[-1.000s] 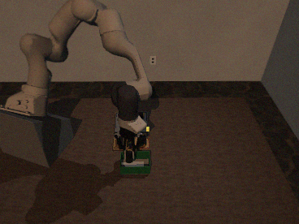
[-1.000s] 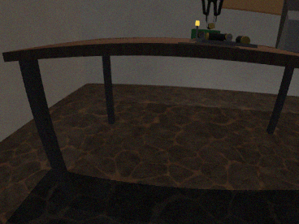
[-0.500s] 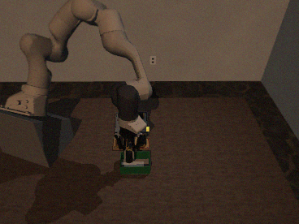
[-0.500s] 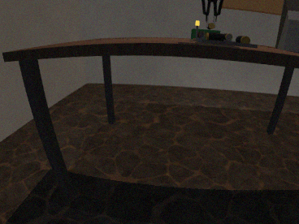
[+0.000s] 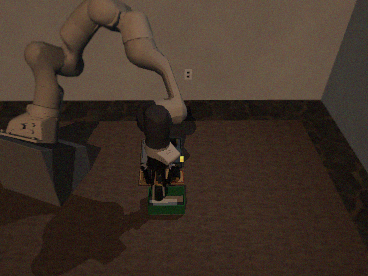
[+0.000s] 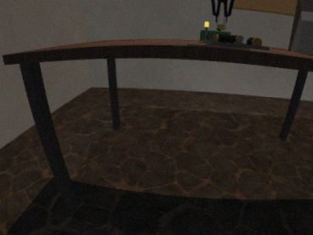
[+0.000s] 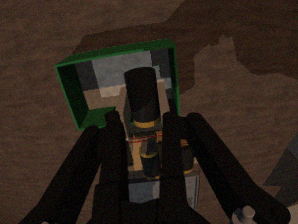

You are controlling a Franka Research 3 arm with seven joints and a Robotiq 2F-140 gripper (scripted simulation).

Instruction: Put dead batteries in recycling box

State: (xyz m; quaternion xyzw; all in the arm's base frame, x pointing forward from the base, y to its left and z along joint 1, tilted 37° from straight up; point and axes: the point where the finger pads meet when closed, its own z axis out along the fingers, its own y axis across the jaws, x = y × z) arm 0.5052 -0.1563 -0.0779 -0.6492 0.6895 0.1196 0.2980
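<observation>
Right now the green recycling box is 9 cm below my hand and 3 cm ahead of it. Also, from my hand: grey tray 33 cm to the left, 10 cm below; then yellow bulb 19 cm to the left, 10 cm ahead, 3 cm below.
</observation>
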